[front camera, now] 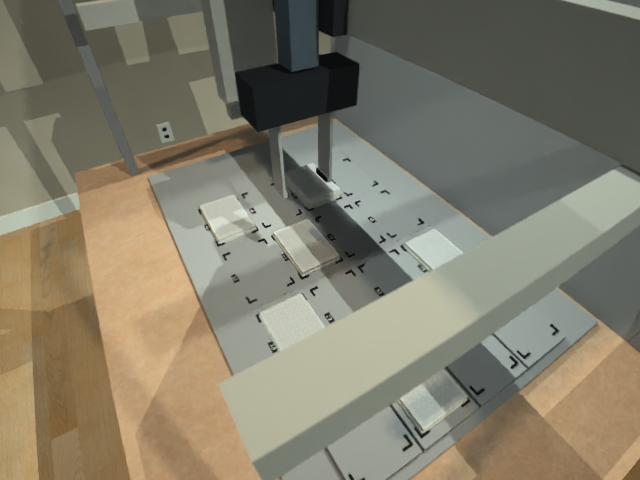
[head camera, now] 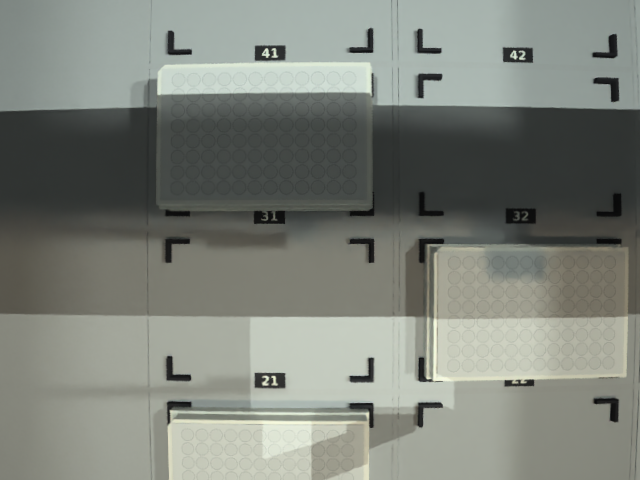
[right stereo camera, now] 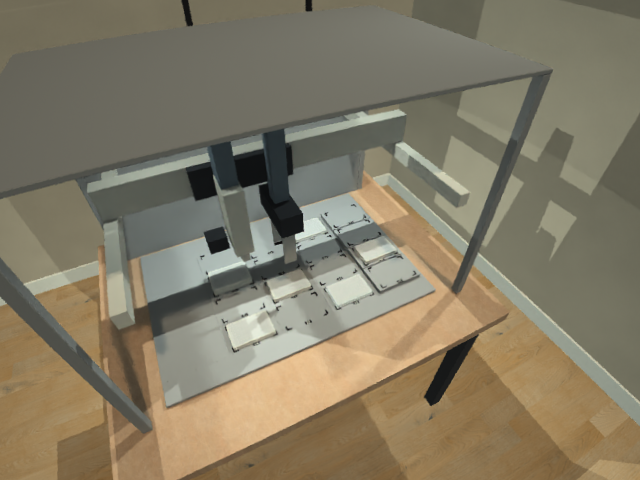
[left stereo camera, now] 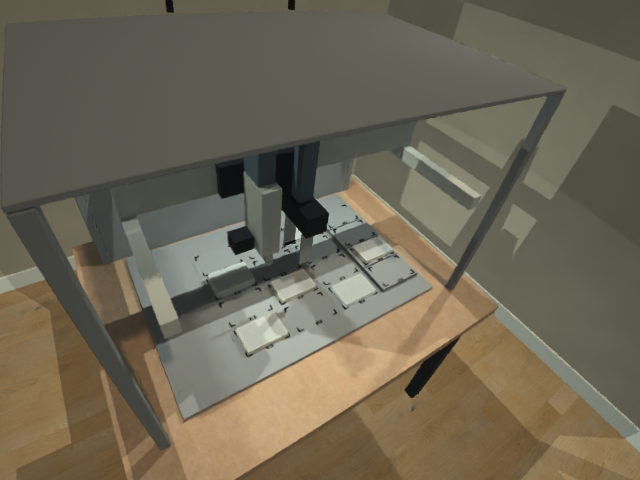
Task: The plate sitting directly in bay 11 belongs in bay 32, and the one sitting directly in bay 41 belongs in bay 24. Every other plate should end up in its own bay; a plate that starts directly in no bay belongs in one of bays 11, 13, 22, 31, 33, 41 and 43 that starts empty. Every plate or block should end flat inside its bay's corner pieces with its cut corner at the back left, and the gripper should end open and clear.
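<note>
My gripper is open and empty, high near bay 32, behind the bay 22 plate; its jaws do not show in the head view. A pale plate lies in bay 11. Bay 32 is empty. Bay 41 shows bare front corners. A plate sits in bay 24. Another plate lies flat in bay 22, cut corner back left.
A taller block or stack stands in bay 31. Plates also sit in bay 13 and bay 43. The pipetting stage hangs left of my gripper.
</note>
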